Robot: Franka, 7 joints.
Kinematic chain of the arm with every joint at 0, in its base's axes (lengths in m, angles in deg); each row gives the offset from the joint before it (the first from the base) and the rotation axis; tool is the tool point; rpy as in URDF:
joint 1: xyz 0 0 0.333 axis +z
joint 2: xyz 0 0 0 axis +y
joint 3: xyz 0 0 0.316 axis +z
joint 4: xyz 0.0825 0 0 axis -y
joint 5: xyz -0.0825 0 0.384 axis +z
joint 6: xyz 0 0 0 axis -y
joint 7: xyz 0.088 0 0 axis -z
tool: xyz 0 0 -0.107 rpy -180 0 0
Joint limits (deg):
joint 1: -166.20..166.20
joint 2: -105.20..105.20
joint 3: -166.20..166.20
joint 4: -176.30..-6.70
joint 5: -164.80..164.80
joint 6: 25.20..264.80
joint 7: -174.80..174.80
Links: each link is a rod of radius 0.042 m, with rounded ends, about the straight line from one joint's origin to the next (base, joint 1, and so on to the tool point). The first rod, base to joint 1, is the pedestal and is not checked.
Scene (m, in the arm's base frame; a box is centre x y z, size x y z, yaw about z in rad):
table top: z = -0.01
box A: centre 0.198 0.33 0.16 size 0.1 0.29 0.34 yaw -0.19
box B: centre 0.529 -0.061 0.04 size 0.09 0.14 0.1 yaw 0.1
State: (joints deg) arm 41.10 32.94 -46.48 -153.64 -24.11 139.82 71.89
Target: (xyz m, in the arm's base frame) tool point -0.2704 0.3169 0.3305
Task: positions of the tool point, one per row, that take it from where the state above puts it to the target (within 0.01 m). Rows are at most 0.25 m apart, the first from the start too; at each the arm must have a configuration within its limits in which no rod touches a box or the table.
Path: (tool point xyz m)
1: 0.4206 -0.0224 0.1662
2: 0.4922 0.0616 0.3007
3: 0.5013 0.1221 0.4765
4: 0.4397 0.1410 0.6642
5: 0.3120 0.1087 0.8275
6: 0.2791 0.2783 0.7481
7: 0.1679 0.4076 0.6512
8: 0.0092 0.4624 0.5434
9: -0.1524 0.4285 0.4333
10: -0.2704 0.3169 0.3305

